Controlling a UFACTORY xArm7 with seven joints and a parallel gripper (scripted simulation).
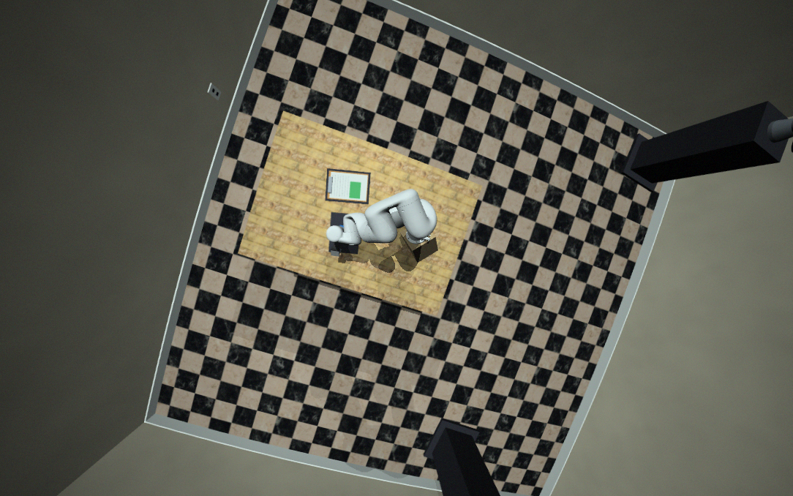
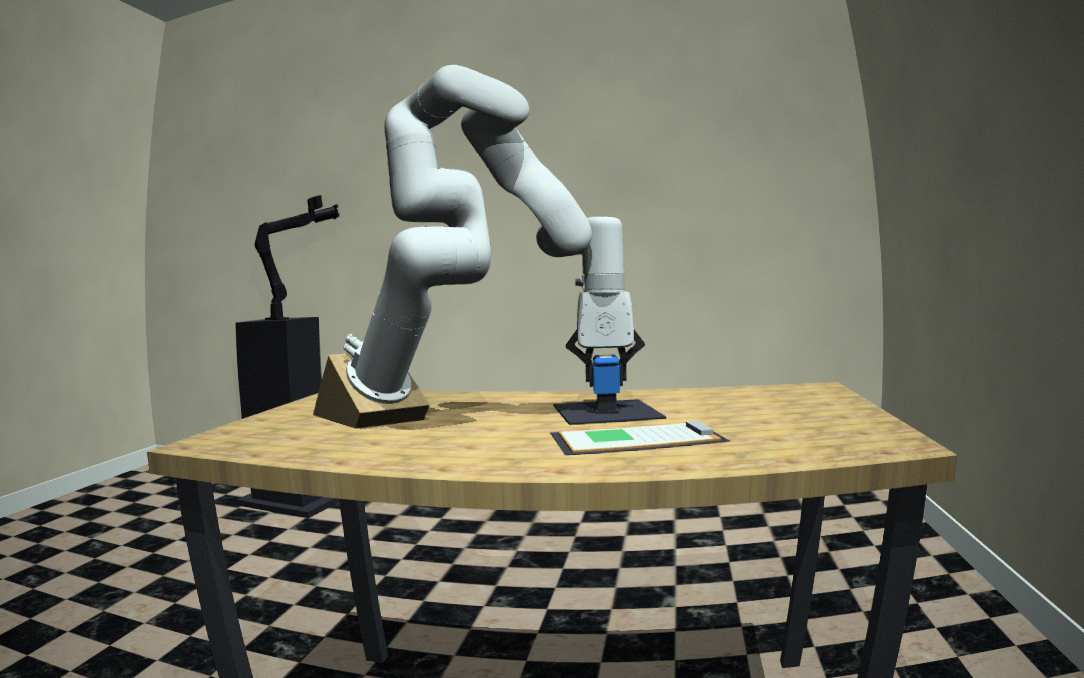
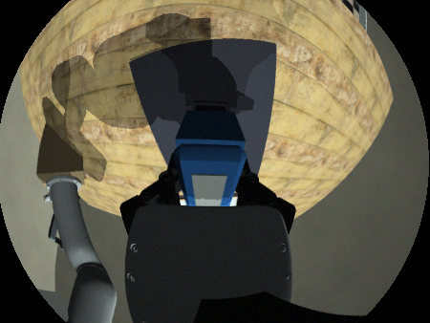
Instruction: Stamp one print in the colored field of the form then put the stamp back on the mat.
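Now: hand 7 cm above the dark mat. The rest, counted from my hand: blue stamp (2 cm below).
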